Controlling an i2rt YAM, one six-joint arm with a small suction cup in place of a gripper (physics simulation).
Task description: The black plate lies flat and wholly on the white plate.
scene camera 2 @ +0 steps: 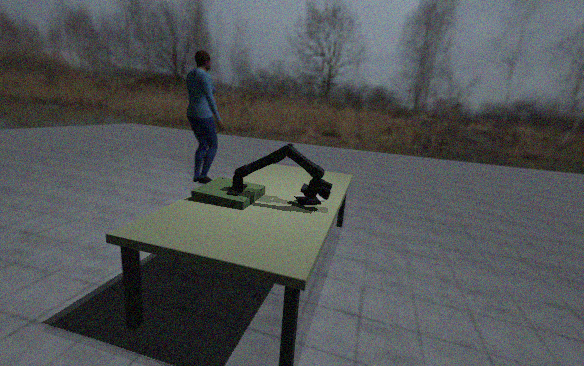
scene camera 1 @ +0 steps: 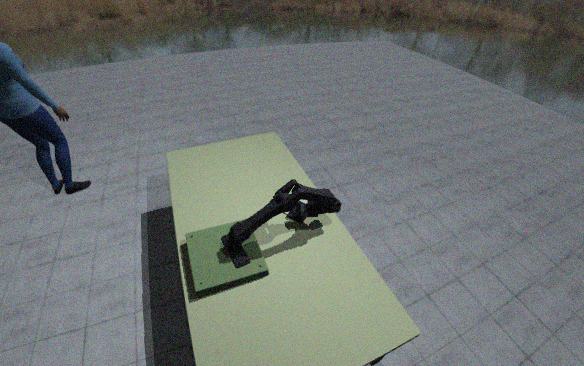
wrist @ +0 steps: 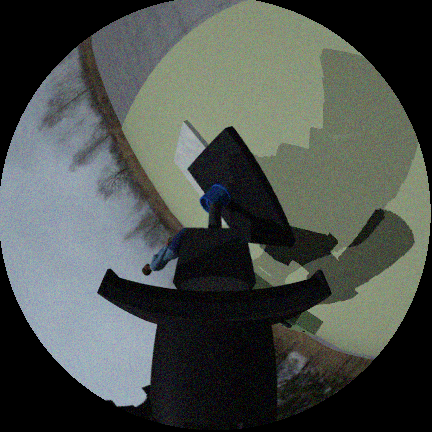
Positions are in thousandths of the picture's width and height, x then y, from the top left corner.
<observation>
My suction cup (wrist: 506, 446) is stuck to a black plate (wrist: 524, 369). Further things: a white plate (wrist: 441, 334).
</observation>
